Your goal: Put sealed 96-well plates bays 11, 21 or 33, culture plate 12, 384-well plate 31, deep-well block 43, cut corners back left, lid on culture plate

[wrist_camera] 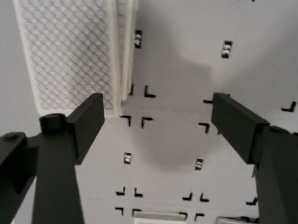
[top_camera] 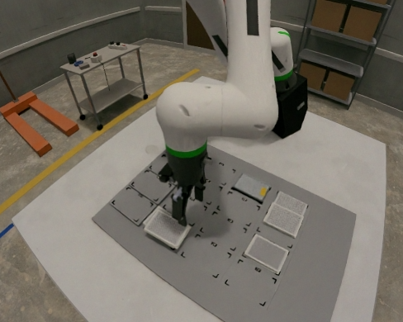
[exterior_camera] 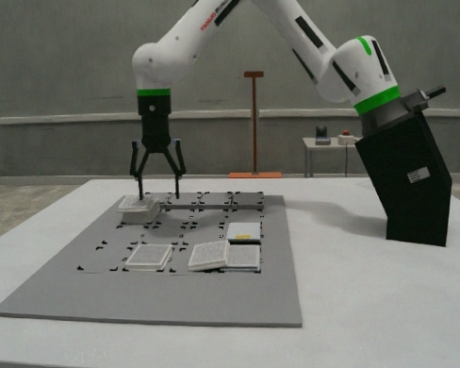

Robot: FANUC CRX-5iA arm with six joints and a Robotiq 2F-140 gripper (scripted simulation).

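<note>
My hand is 8 cm above the tall white block, 7 cm short of it and 6 cm to the left of it. From my hand the other things lie so: plate 29 cm to the left, 22 cm behind, 9 cm below; then lid 24 cm behind, 13 cm to the left, 8 cm below; then bay label 28 cm to the left, 10 cm below, 6 cm behind.
</note>
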